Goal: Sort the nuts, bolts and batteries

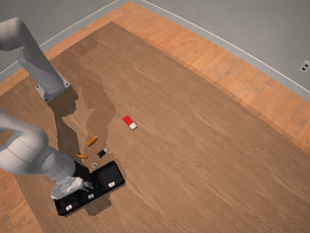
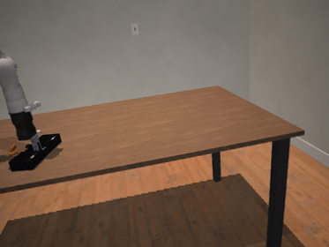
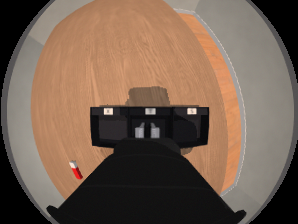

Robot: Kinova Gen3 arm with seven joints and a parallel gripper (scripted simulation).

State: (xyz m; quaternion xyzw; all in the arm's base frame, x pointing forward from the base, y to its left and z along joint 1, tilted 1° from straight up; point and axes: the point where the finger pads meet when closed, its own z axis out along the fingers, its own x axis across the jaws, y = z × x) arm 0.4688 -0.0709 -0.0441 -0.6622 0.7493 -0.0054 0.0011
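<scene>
Right now the black bin row is 10 mm to the right of my hand and 20 mm below it. Round my hand: grey nut: 60 mm behind, 50 mm to the left, 30 mm below; then red block: 130 mm behind, 260 mm to the left, 30 mm below; then black piece: 90 mm behind, 100 mm to the left, 30 mm below.
</scene>
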